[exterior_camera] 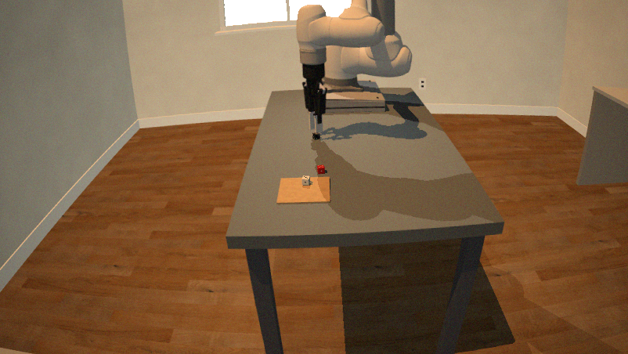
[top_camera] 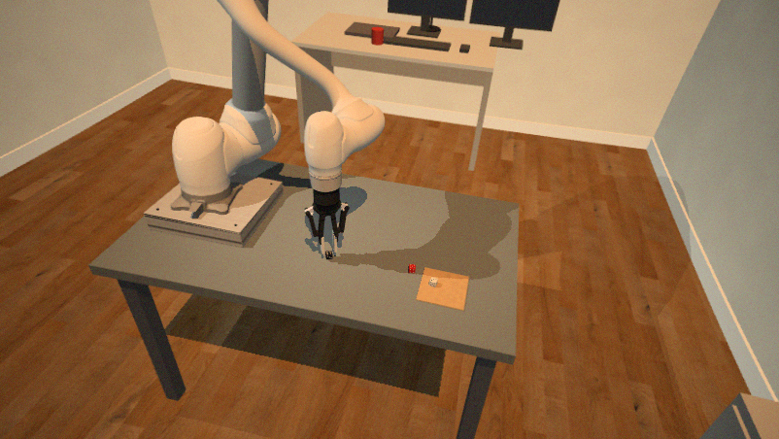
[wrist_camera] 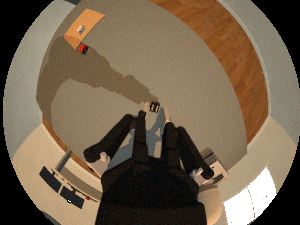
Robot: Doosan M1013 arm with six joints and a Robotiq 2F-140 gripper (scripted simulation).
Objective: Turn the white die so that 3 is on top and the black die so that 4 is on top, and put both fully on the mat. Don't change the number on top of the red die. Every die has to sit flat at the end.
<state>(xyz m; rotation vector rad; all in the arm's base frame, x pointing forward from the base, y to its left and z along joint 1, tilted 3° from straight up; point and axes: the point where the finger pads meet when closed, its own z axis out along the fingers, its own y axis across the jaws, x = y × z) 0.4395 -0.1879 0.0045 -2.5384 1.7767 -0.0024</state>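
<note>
Now: hand 50 mm above the black die. Round my hand: white die 330 mm ahead, 90 mm to the right, 50 mm below; then orange mat 360 mm ahead, 100 mm to the right, 60 mm below; then red die 270 mm ahead, 50 mm below, 30 mm to the right.
</note>
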